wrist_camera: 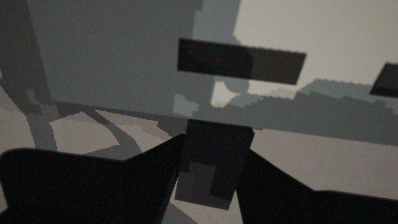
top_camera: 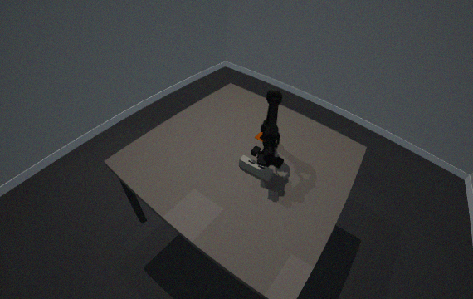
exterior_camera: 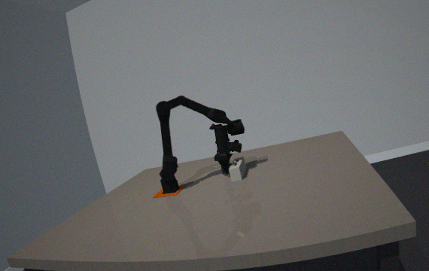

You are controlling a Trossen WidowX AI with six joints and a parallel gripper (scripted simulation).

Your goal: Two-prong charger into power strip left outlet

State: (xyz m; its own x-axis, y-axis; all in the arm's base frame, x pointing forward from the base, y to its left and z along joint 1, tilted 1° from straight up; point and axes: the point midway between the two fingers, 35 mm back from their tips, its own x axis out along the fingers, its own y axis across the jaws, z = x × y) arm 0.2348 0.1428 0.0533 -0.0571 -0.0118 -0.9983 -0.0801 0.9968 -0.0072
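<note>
Now: gripper tip 2 cm short of the black two-prong charger and 1 cm below it.
</note>
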